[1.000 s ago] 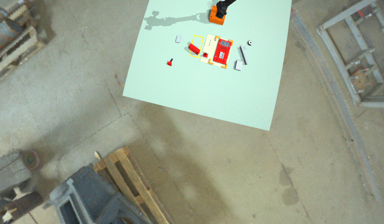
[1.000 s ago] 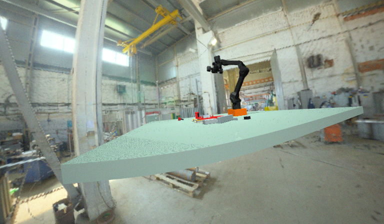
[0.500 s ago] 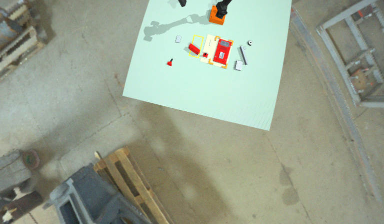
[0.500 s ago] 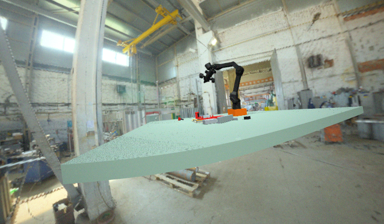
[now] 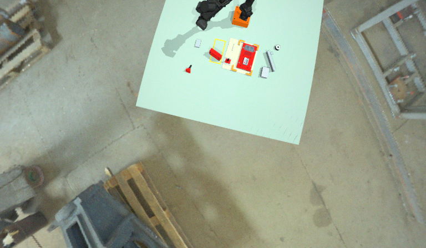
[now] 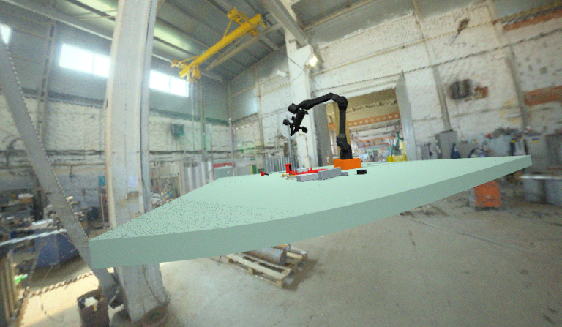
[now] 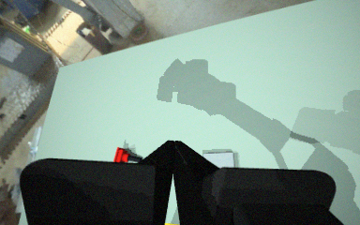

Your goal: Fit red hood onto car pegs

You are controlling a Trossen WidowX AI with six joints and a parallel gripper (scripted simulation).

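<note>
The red hood lies 240 mm below my gripper tip, 150 mm to the left of it and 50 mm ahead of it. The rest, counted from my gripper tip: wheel: 570 mm to the left, 260 mm below, 210 mm behind; then cream jig: 340 mm to the left, 260 mm below, 20 mm behind.
</note>
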